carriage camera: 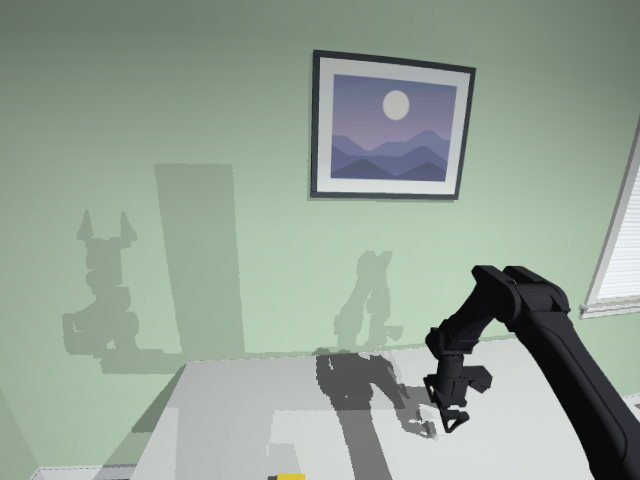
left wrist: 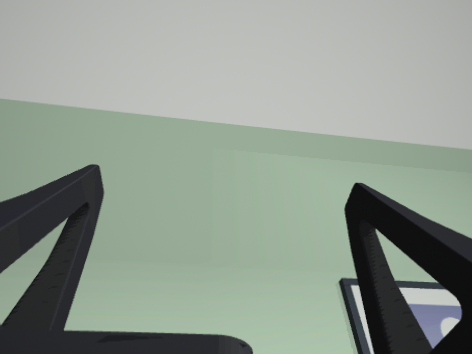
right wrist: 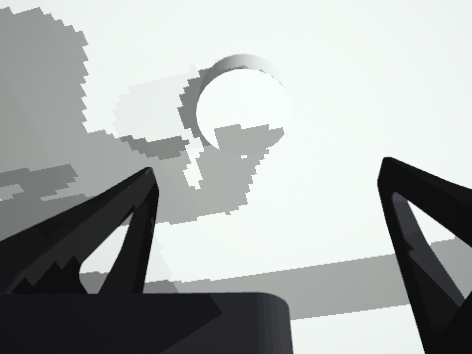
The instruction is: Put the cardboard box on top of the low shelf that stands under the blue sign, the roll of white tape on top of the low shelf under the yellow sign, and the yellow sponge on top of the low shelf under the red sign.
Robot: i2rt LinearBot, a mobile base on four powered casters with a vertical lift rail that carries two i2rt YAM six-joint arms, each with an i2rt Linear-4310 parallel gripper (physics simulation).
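Places are measured from the left arm's base along level axes (x ahead, y left, z up), in millimetres.
Pixels of known places: left gripper, fingertip midpoint: (left wrist: 229, 187); right gripper, fingertip midpoint: (carriage camera: 440, 416) (right wrist: 265, 174).
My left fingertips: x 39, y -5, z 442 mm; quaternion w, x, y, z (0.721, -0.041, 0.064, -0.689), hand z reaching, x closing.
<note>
For each thing: its top centre in the pictures, then the offset to it from my left fingertips. "*": a spot on its surface instead. Level surfaces: height alone.
- white tape, top centre: (right wrist: 243, 116) (carriage camera: 437, 426) 717 mm right, 384 mm ahead, 706 mm down
- yellow sponge, surface spot: (carriage camera: 291, 476) * 315 mm right, 257 mm ahead, 685 mm down
- white table, surface height: 730 mm down
The roll of white tape (carriage camera: 438, 436) (right wrist: 243, 102) sits flat on the white table. In the right wrist view it is ahead of the fingertips, between their lines but not between the fingers. My right gripper (carriage camera: 450, 426) (right wrist: 265, 174) points down, open and empty, above the table near the tape, and partly hides it in the carriage view. The yellow sponge (carriage camera: 291, 476) is cut off by the carriage view's bottom edge. My left gripper (left wrist: 229, 187) is open and empty, raised toward wall and ceiling. The cardboard box, the low shelves and the coloured signs do not show.
The white table (carriage camera: 222, 392) (right wrist: 350, 100) stands before a green wall (carriage camera: 248, 103) (left wrist: 165, 215). A framed mountain picture (carriage camera: 395, 129) (left wrist: 430, 320) hangs above it. A window with blinds (carriage camera: 620, 258) is at the right. Shadows of the arms fall on wall and table.
</note>
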